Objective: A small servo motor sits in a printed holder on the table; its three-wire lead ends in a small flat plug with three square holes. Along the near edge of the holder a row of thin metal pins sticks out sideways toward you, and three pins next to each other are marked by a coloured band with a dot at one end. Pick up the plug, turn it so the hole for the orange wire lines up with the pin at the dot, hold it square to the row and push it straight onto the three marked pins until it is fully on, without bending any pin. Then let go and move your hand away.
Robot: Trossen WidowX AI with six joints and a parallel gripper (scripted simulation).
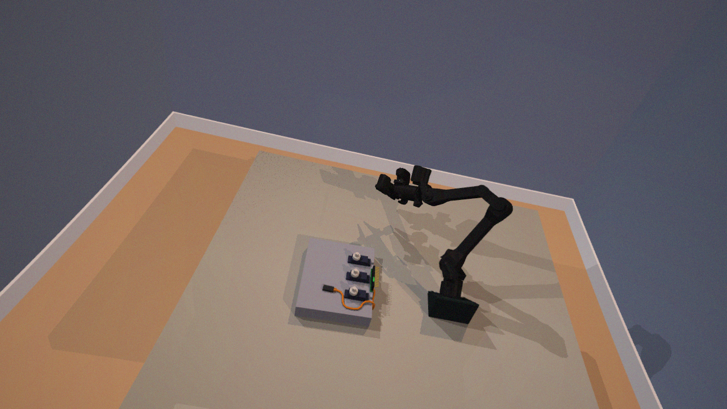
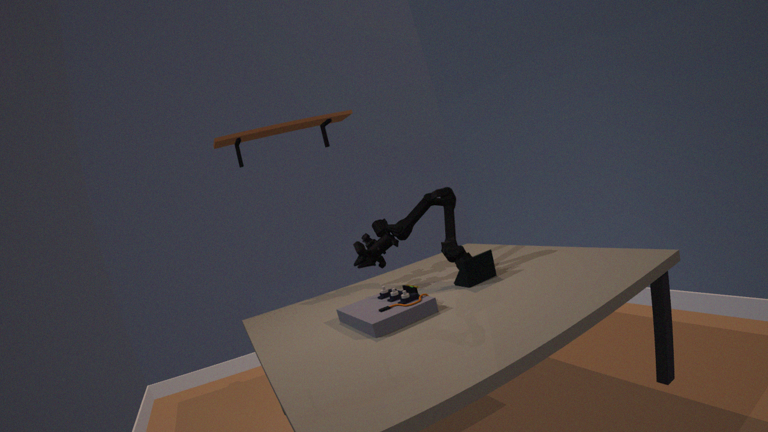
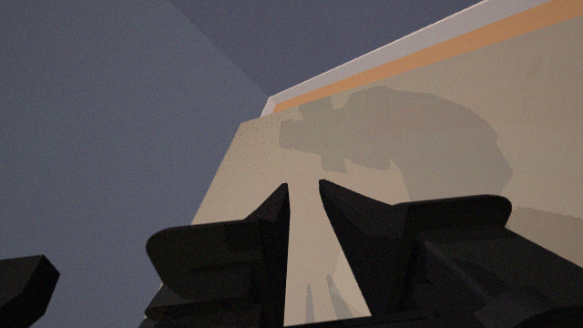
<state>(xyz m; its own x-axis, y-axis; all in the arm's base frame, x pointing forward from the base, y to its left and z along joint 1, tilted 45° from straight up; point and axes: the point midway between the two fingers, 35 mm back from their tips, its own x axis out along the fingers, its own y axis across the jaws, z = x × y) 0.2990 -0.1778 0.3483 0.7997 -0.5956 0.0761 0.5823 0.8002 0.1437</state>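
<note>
My gripper tip is 7 cm past the green band, 42 cm to the right of it and 5 cm above it. From my gripper tip the other things lie so: grey printed holder (9 cm ahead, 43 cm to the left, 10 cm below).
</note>
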